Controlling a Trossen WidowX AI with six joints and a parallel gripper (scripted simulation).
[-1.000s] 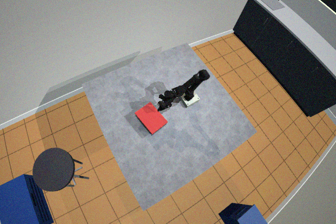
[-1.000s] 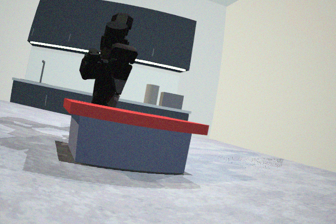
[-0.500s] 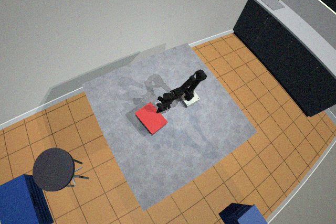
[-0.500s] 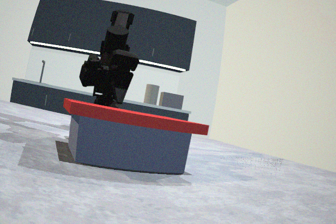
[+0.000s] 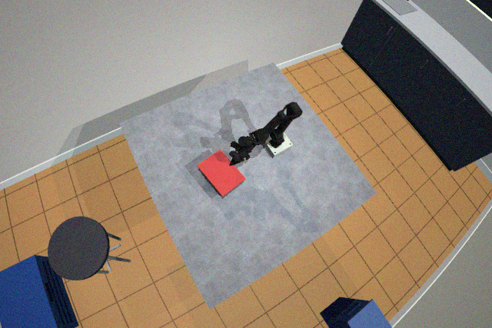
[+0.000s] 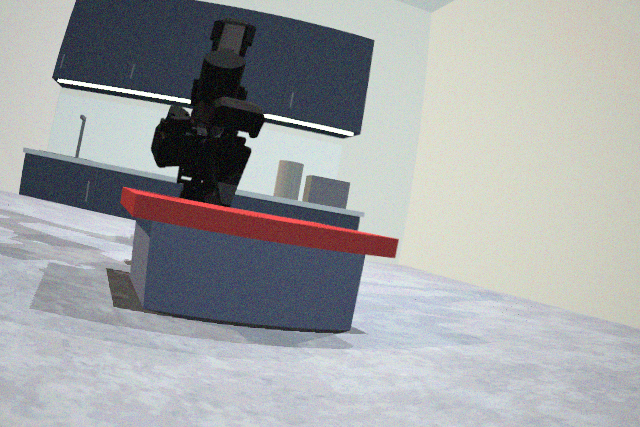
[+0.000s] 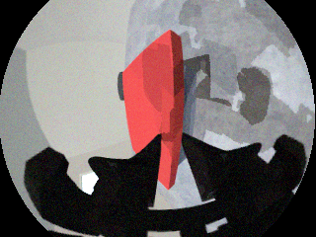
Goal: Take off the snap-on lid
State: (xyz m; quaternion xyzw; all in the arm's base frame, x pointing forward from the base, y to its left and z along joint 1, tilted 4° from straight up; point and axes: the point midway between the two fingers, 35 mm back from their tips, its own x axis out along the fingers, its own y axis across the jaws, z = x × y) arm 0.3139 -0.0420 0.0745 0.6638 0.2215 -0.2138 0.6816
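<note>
Now: gripper tip 80 mm short of the red lid. From my gripper tip the other things lie so: blue-grey storage box (70 mm ahead, 40 mm below).
</note>
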